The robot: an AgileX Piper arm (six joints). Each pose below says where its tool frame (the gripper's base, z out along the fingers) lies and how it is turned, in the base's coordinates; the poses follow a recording.
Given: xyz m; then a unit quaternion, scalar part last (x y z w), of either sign.
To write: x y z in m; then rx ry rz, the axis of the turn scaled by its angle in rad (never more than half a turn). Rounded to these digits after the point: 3 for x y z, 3 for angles.
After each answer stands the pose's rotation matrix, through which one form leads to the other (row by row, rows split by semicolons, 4 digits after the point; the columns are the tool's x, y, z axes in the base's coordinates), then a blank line. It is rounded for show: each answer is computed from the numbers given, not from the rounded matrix.
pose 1, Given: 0.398 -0.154 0.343 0.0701 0.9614 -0.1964 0.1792
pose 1, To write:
0.398 -0.154 0.343 0.198 2.718 -0.555
-0.9259 0.2052 0.3171; 0.0644 0.9130 -0.4028; -0.3721 -0.3526 -0.8586

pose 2, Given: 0.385 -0.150 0.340 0.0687 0.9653 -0.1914 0.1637
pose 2, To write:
0.385 -0.150 0.340 0.196 2.752 -0.546
-0.9370 0.1953 0.2898; 0.0700 0.9173 -0.3920; -0.3424 -0.3470 -0.8731

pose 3, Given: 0.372 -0.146 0.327 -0.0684 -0.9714 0.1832 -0.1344
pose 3, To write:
0.372 -0.146 0.327 0.198 2.815 -0.531
-0.9545 0.1821 0.2361; 0.0836 0.9235 -0.3743; -0.2862 -0.3376 -0.8967

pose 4, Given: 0.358 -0.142 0.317 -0.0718 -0.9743 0.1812 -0.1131
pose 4, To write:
0.358 -0.142 0.317 0.211 2.858 -0.532
-0.9641 0.1809 0.1944; 0.0989 0.9240 -0.3693; -0.2464 -0.3368 -0.9088

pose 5, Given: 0.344 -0.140 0.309 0.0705 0.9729 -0.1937 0.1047
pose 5, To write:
0.344 -0.140 0.309 0.208 2.868 -0.571
-0.9681 0.1777 0.1764; 0.0966 0.9150 -0.3917; -0.2310 -0.3621 -0.9030

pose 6, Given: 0.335 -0.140 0.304 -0.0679 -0.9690 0.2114 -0.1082
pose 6, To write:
0.335 -0.140 0.304 0.200 2.851 -0.622
-0.9674 0.1773 0.1810; 0.0858 0.9014 -0.4244; -0.2384 -0.3950 -0.8872

